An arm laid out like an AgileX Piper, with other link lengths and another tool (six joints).
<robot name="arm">
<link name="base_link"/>
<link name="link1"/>
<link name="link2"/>
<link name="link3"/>
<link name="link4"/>
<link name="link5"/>
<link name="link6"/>
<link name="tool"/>
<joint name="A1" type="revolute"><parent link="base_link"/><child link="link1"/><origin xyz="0 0 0.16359"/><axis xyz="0 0 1"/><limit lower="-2.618" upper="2.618"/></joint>
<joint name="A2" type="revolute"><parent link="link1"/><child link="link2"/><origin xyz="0 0 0"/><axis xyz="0 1 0"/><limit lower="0" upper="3.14"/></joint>
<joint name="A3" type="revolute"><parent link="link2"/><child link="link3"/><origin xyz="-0.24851 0 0.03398"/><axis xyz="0 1 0"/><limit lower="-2.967" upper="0"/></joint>
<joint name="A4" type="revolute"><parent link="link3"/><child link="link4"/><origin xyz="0.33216 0 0.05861"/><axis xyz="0.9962 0 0.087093"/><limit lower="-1.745" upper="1.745"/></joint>
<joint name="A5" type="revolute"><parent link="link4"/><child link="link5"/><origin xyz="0 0 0"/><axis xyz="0 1 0"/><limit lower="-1.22" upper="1.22"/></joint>
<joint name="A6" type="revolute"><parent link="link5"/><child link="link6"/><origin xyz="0.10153 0 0.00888"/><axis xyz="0.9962 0 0.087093"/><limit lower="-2.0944" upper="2.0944"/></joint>
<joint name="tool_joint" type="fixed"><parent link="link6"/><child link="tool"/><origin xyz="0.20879 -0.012 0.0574" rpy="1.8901 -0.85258 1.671"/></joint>
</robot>
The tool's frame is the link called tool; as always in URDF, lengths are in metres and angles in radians.
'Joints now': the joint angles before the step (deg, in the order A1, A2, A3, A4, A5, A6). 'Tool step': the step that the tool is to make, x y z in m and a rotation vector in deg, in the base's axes. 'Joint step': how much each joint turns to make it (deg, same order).
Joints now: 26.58 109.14 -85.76 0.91 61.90 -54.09
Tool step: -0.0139 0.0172 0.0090 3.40 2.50 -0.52
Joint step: 0.04 -0.68 -0.35 4.46 1.77 -0.73
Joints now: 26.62 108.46 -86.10 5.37 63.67 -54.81
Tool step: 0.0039 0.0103 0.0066 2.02 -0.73 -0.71
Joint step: 0.10 -0.31 -0.08 1.54 -1.19 0.24
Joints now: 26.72 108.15 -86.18 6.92 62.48 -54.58
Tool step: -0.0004 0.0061 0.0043 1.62 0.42 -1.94
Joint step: 0.03 -0.43 0.22 1.41 -0.33 1.56
